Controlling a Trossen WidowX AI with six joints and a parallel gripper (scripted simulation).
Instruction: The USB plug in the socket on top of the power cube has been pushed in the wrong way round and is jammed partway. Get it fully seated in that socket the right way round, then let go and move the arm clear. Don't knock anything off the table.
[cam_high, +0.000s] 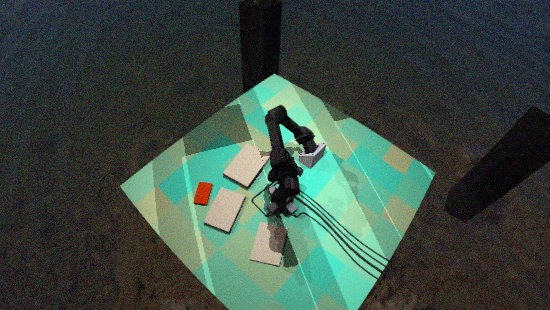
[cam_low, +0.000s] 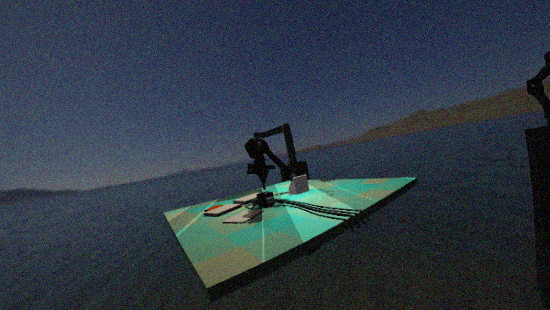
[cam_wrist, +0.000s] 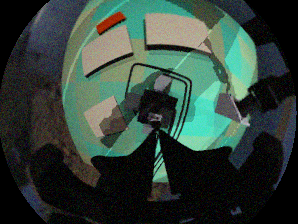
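Now: the USB plug 2 cm below my gripper tip. The rest, counted from my gripper tip: red flat block (18 cm ahead, 37 cm to the right, 13 cm below).
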